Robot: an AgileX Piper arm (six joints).
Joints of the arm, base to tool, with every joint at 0 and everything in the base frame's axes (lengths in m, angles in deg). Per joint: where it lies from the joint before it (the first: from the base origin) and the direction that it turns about. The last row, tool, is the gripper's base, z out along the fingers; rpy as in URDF.
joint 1: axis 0 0 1 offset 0 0 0.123
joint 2: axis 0 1 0 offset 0 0 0
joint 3: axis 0 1 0 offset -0.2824 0 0.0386
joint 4: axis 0.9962 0 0.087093 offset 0.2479 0 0.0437
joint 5: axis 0 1 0 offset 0 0 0
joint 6: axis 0.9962 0 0.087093 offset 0.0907 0 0.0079
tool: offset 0 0 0 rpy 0 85.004 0
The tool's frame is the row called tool.
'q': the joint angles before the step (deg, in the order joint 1, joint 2, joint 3, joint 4, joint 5, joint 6). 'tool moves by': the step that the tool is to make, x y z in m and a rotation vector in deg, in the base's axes. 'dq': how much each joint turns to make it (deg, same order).
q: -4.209 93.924 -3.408 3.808 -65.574 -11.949
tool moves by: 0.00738 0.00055 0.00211 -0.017 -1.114 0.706
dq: 0.000 0.386 -1.494 -0.755 0.003 0.139
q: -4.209 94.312 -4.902 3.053 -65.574 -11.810
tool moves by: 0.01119 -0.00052 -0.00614 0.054 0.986 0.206
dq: 0.002 3.304 -2.319 -0.205 0.003 0.000
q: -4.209 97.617 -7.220 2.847 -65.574 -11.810
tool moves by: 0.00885 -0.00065 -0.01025 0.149 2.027 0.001
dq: 0.000 3.972 -1.940 -0.001 0.000 0.000
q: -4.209 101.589 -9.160 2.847 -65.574 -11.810
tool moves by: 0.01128 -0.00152 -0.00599 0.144 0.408 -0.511
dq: -0.002 2.901 -2.479 0.471 0.001 0.102
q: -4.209 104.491 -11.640 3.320 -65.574 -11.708
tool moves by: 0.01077 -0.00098 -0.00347 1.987 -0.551 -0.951
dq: 0.000 2.058 -2.345 0.129 0.000 2.181
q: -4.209 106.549 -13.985 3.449 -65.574 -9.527
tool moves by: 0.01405 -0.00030 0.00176 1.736 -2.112 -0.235
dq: 0.001 1.059 -2.932 -0.504 -0.002 2.056
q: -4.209 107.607 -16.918 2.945 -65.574 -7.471
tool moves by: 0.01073 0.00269 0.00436 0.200 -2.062 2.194
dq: -0.001 0.132 -2.157 -2.404 0.000 0.607
